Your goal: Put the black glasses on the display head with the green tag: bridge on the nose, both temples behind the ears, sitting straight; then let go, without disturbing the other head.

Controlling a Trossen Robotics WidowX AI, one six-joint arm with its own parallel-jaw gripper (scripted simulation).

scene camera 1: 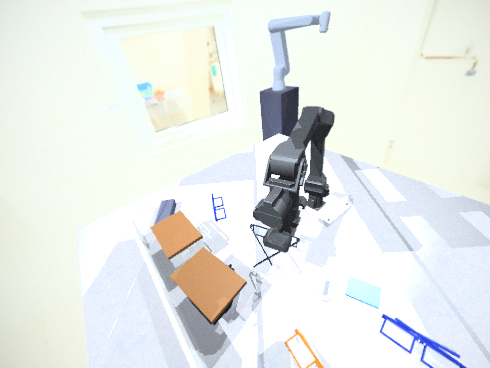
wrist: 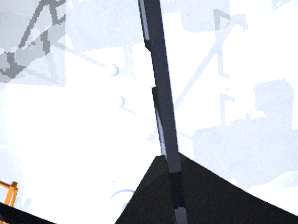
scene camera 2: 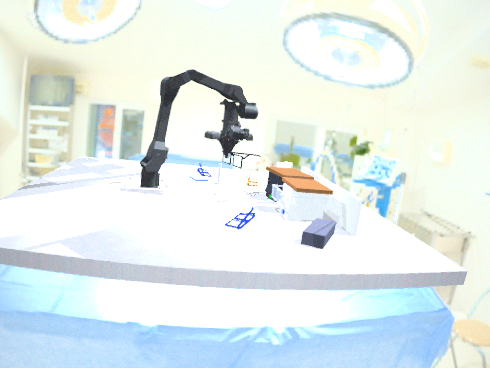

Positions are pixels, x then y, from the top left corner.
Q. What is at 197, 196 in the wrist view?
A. The gripper.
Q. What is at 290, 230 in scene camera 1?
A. The gripper.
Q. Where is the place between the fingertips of the gripper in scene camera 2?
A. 226, 158
